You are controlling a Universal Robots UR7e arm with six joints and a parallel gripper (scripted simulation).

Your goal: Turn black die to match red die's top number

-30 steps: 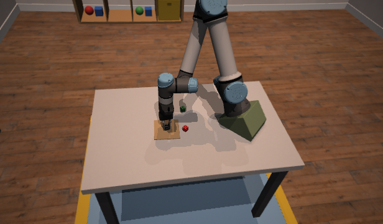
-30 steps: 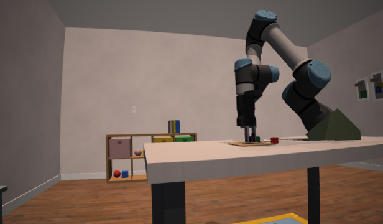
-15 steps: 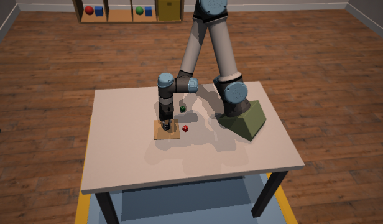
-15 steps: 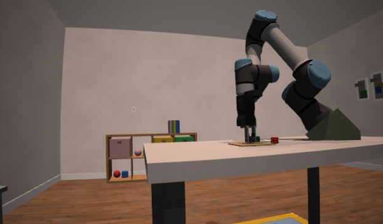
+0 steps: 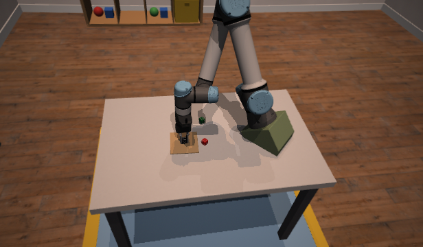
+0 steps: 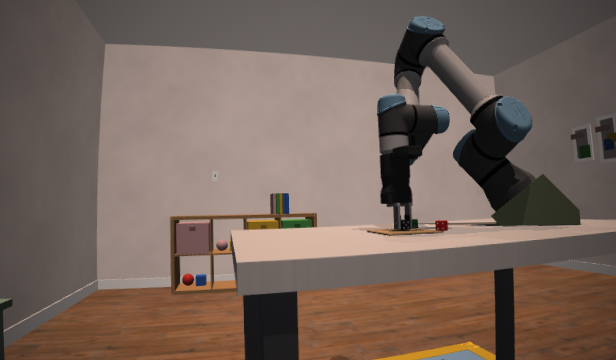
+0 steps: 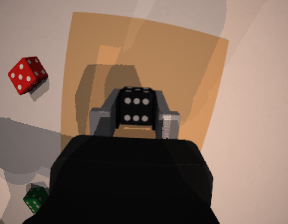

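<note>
The black die lies 10 mm below my hand. Round my hand: red die: 90 mm behind, 40 mm to the left, 10 mm below; then green die: 150 mm behind, 100 mm to the right, 10 mm below; then tan mat: 20 mm below.
</note>
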